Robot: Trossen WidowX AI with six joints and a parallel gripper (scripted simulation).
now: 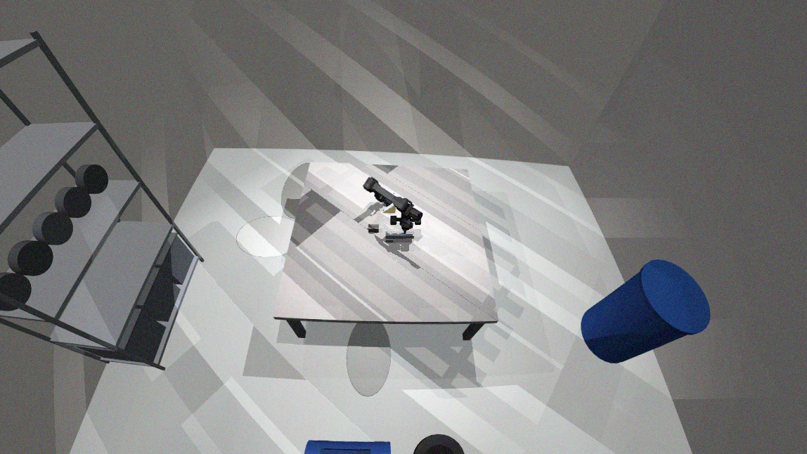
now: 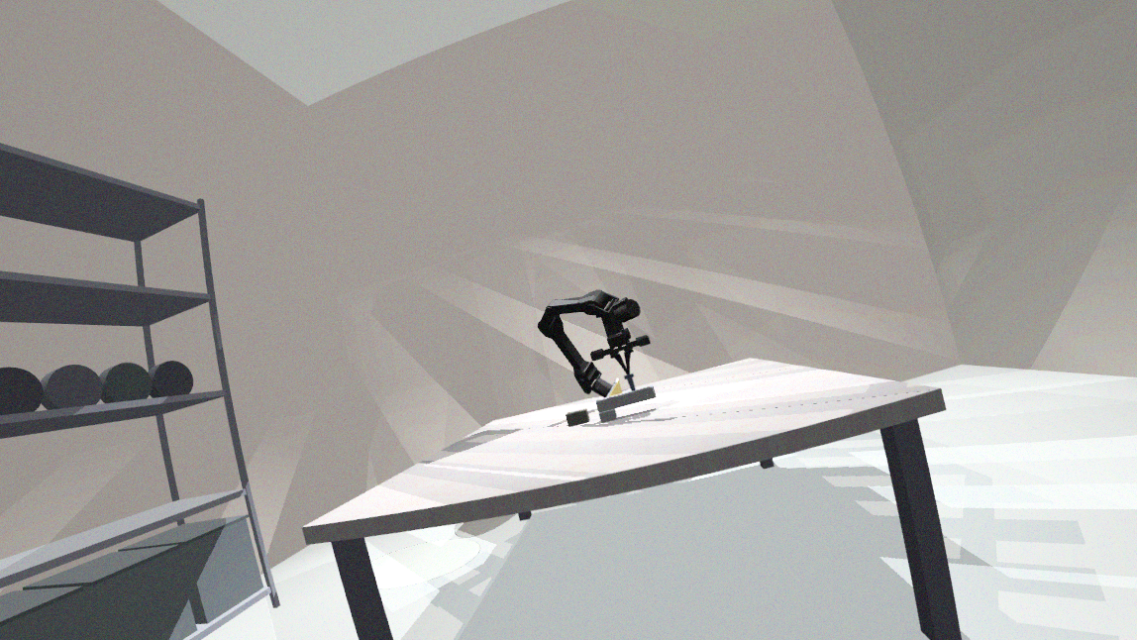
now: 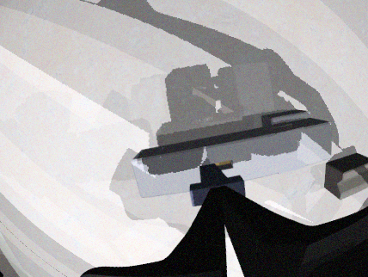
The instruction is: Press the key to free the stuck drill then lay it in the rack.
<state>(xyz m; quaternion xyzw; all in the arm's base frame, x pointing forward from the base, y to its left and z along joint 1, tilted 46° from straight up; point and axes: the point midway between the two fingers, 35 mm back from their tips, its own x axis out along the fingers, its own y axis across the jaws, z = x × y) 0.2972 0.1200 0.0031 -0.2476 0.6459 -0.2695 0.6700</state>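
The drill is 7 cm below my gripper tip, 5 cm to the right of it and 1 cm behind it. Round my gripper tip: rack 20 cm to the right, 10 cm below, 8 cm behind; grey housing 8 cm below, 3 cm to the right, 1 cm behind.
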